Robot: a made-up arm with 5 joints.
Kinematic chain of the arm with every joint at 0, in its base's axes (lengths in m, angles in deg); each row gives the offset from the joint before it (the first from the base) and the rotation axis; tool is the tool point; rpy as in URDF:
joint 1: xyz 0 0 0.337 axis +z
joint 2: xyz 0 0 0 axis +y
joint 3: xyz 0.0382 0 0.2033 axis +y
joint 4: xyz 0.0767 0 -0.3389 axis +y
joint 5: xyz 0.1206 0 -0.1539 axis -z
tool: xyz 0 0 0 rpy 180 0 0
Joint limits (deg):
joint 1: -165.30..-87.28
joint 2: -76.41..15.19
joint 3: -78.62..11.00
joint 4: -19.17..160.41
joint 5: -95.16..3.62
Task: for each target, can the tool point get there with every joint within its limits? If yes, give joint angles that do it. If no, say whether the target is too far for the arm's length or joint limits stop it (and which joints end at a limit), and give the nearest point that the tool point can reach.
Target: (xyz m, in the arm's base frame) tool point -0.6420 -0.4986 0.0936
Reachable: no: too far | nearest point -0.4398 -0.3416 0.2457 | short by 0.298 m
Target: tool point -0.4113 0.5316 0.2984
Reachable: no: joint limits stop it (at a limit: joint 1, joint 2, joint 3) | nearest point -0.0086 0.1821 0.2240 | short by 0.538 m
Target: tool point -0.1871 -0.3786 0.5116
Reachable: yes | joints -116.30 -41.80 -25.59 -1.50 -29.72
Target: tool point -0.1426 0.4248 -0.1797
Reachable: no: joint limits stop it (at a limit: joint 1, joint 2, joint 3) | nearest point -0.0067 0.1410 0.0605 | short by 0.396 m
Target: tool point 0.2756 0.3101 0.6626
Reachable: no: joint limits stop it (at a limit: joint 2, joint 3, joint 4) | nearest point 0.1458 0.1641 0.9268 | short by 0.329 m
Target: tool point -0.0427 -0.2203 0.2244
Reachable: yes | joints -100.97 -46.48 -16.62 98.68 -49.32
